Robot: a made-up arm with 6 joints.
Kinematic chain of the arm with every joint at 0, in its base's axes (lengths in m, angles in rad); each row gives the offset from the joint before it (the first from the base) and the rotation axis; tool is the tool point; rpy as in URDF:
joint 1: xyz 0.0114 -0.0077 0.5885 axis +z
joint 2: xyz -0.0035 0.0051 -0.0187 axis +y
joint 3: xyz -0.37 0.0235 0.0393 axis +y
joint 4: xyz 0.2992 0.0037 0.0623 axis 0.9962 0 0.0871
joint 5: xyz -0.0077 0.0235 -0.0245 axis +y
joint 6: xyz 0.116 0.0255 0.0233 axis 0.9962 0 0.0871
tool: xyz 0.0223 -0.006 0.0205 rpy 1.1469 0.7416 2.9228
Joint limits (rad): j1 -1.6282..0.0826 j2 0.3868..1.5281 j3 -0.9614..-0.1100 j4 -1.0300..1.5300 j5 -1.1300..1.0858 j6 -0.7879..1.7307
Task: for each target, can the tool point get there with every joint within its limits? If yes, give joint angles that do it. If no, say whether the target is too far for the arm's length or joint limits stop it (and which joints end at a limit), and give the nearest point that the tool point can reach.
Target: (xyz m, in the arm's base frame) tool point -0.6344 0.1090 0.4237
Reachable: no: joint limits stop it (at a limit: joint 1, joint 2, joint 3, joint 4, joint 5, joint 6) | nearest point -0.0683 -0.0446 0.5722 | short by 0.605 m
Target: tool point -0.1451 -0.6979 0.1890
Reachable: no: joint limits stop it (at a limit: joint 1, joint 2, joint 4, joint 6) | nearest point 0.0153 -0.3257 0.6113 | short by 0.585 m
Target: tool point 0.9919 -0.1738 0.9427
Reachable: no: too far | nearest point 0.4621 -0.0840 0.8217 | short by 0.551 m
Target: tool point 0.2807 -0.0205 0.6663
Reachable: yes | joints -0.4821 1.2489 -0.4830 0.7922 0.5615 1.0408
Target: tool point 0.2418 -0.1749 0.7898
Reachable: yes | joints -0.9539 1.2355 -0.4412 -0.2799 -0.8941 0.7264
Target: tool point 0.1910 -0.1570 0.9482
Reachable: yes | joints -0.7629 0.9514 -0.7344 0.7534 -0.4488 0.3151
